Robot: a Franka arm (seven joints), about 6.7 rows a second.
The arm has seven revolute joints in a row. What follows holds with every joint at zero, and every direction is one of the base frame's.
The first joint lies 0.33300 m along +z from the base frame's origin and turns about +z.
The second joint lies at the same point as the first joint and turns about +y.
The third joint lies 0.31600 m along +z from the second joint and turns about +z.
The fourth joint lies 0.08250 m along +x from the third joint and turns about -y.
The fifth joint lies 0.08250 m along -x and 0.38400 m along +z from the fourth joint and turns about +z.
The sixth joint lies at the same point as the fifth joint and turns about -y.
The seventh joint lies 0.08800 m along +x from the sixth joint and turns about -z.
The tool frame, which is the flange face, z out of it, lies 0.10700 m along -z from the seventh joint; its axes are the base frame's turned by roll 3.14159, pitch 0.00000 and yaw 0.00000 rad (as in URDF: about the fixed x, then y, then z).
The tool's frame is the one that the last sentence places.
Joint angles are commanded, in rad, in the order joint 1, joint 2, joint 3, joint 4, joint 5, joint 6, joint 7. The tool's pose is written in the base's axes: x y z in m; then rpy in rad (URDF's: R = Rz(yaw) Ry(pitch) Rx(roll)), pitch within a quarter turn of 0, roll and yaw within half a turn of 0. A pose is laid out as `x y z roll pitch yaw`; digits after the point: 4 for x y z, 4 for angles.
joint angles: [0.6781, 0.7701, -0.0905, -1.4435, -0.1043, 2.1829, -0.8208]
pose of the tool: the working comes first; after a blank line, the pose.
Where each joint sits with the arm in this pose, in the base's axes (m; each line is computed from the numbers above, not from the rounded line before):
joint 1: 0.0000 0.0000 0.3330
joint 2: 0.0000 0.0000 0.3330
joint 3: 0.1713 0.1380 0.5598
joint 4: 0.2219 0.1692 0.5026
joint 5: 0.5200 0.3663 0.3395
joint 6: 0.5200 0.3663 0.3395
joint 7: 0.5889 0.4210 0.3365
the tool: 0.5957 0.4064 0.2307

0.5957 0.4064 0.2307 3.0670 0.1309 1.4893
